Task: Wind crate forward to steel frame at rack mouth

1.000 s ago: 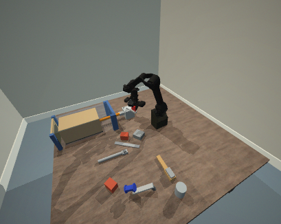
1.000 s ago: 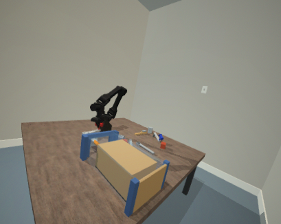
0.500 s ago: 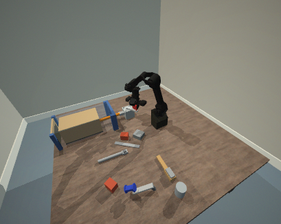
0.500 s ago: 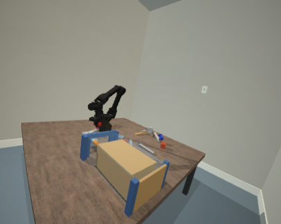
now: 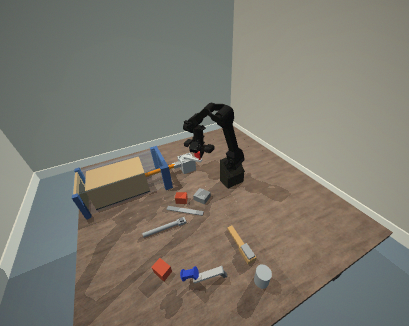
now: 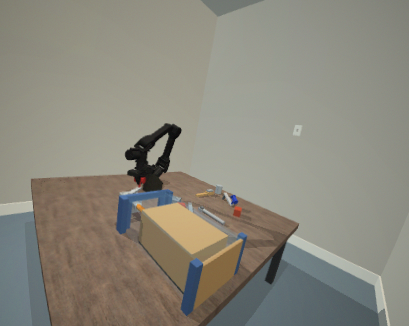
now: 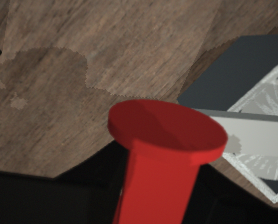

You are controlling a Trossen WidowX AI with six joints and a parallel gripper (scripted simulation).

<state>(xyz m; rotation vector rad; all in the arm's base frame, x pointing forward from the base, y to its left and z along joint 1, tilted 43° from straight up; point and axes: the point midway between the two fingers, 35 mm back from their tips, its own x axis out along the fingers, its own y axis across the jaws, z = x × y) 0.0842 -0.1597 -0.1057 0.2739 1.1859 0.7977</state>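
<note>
Now: gripper tip 2 cm short of the red-gripped winch handle, 3 cm to the left of it and 1 cm above it. From my gripper tip the other things lie so: blue frame: 21 cm ahead, 11 cm to the right, 1 cm below; red handle knob: 2 cm above; grey winch: 3 cm ahead, 9 cm to the right, 9 cm below.
</note>
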